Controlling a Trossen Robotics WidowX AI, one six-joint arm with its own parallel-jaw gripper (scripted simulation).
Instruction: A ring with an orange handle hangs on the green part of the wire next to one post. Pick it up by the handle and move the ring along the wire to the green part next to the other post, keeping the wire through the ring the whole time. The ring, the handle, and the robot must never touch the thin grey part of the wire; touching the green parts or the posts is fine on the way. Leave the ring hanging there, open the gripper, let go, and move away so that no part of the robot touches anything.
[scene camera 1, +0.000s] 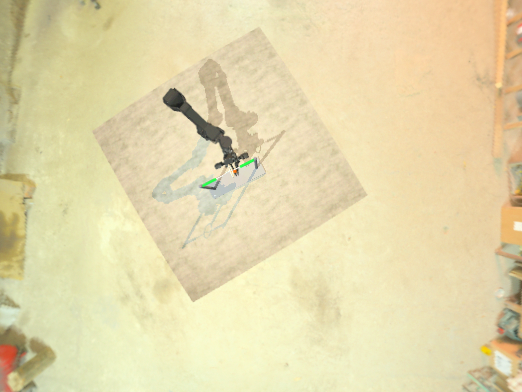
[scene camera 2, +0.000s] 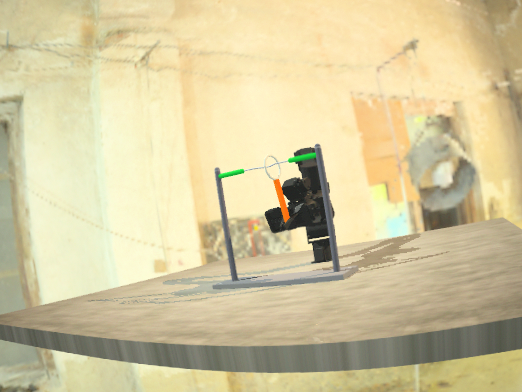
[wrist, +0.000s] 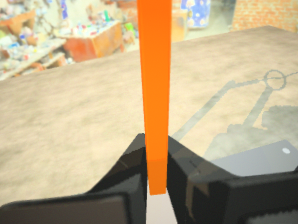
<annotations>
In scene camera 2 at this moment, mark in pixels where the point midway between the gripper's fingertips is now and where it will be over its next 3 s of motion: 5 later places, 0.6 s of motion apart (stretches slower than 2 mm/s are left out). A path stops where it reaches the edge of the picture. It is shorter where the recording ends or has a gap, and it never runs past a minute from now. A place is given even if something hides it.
My gripper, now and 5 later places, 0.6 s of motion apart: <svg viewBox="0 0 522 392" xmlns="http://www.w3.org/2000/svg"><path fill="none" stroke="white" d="M282 227L286 225L292 224L299 224L304 223L305 230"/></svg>
</annotations>
